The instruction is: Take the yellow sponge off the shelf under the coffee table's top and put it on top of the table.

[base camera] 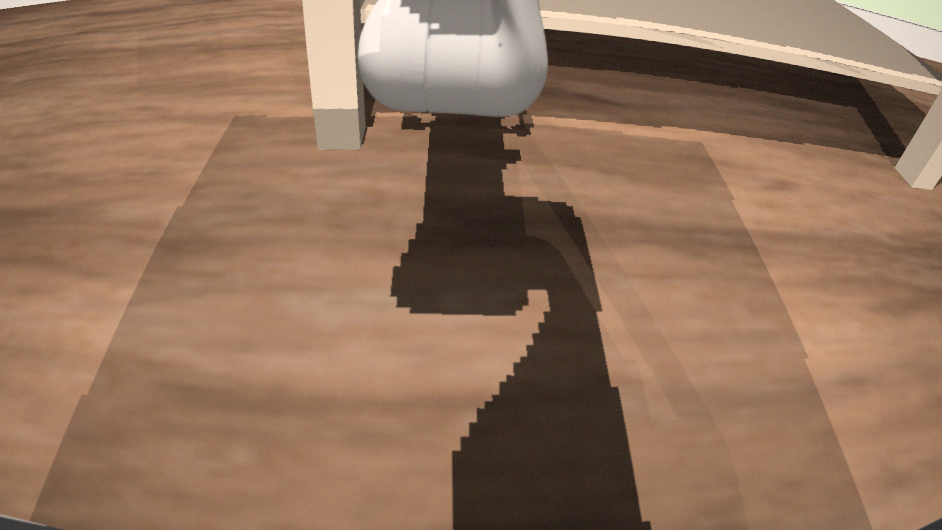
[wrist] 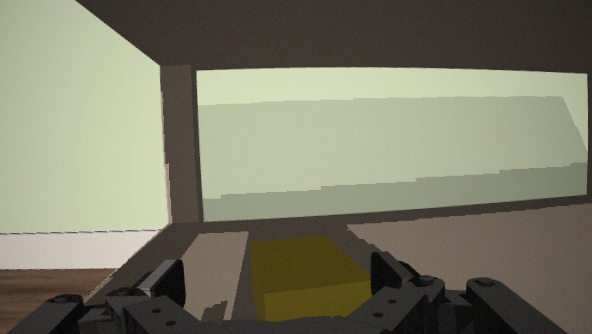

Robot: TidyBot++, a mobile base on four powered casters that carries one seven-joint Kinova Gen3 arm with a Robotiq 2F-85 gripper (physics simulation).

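Frame: origin at the arm's base, x back, y left, z down, level; centimetres.
Seen in the pictures: gripper, fingertip midpoint: [wrist: 278,277].
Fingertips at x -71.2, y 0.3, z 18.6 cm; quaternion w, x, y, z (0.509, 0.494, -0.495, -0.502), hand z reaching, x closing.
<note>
A point is followed by its place in that frame.
The yellow sponge [wrist: 311,262] {x -77.5, y -1.8, z 20.2 cm} lies on the lower shelf [wrist: 480,250] {x -89.5, y -21.0, z 24.6 cm} [base camera: 724,32] {x -71.1, y -31.6, z 24.6 cm} of the coffee table, low in the wrist view. My gripper [wrist: 278,277] {x -71.2, y 0.3, z 18.6 cm} is open, with its fingers spread on either side of the sponge in that view. The sponge is nearer the right finger, which overlaps its right edge; I cannot tell whether they touch. The sponge's lower front is hidden behind the gripper body. The dark underside of the table top [wrist: 350,32] {x -97.2, y -9.1, z -0.4 cm} spans the upper part of the wrist view. The sponge and the fingers do not show in the base camera view.
The white arm [base camera: 454,72] {x -36.1, y 0.4, z 17.4 cm} reaches in beside a front table leg [base camera: 334,65] {x -61.2, y 12.9, z 29.0 cm}, close on the leg's right. Another leg [base camera: 922,148] {x -67.4, y -69.1, z 33.9 cm} stands at the right edge of the base view. A rear leg [wrist: 181,145] {x -111.1, y 15.2, z 12.3 cm} rises left of centre in the wrist view, with a green wall [wrist: 80,125] {x -133.6, y 44.8, z 6.6 cm} behind.
</note>
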